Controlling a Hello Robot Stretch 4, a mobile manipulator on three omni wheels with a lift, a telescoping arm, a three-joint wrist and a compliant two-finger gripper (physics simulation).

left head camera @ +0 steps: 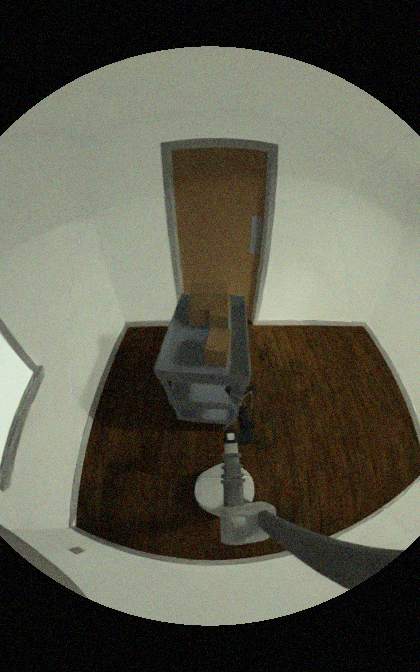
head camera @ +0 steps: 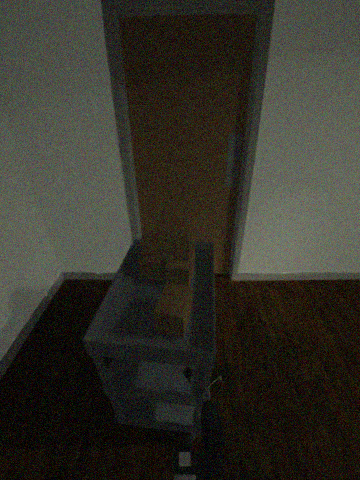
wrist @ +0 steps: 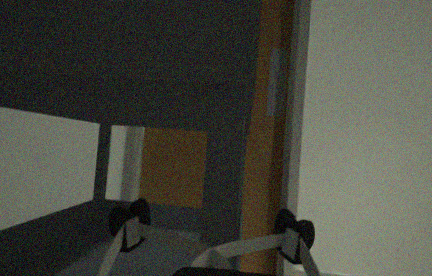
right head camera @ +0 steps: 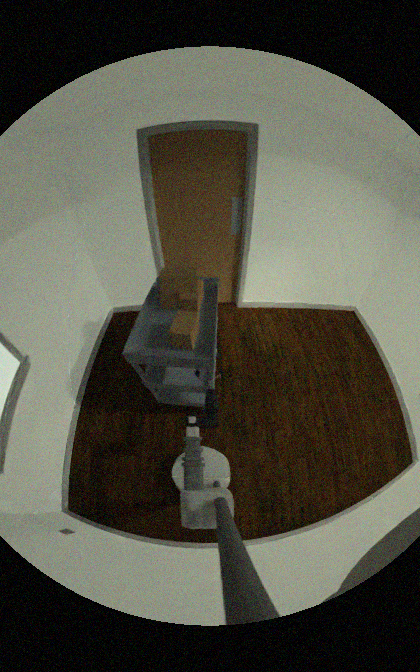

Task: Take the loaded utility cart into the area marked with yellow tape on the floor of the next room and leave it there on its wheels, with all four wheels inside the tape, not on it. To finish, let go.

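The grey-blue utility cart stands upright in front of me, a little left, its far end towards the door. Brown boxes lie in its top tray. My gripper is open at the cart's near right corner, below the top rim. In the wrist view the corner post shows between the spread fingertips, one on each side; contact cannot be made out. The wheels are hidden or too dark to see. Yellow tape does not show.
A brown door with a grey frame and a pale plate at its right side stands beyond the cart. A wall runs along the cart's left. Wooden floor extends to the right.
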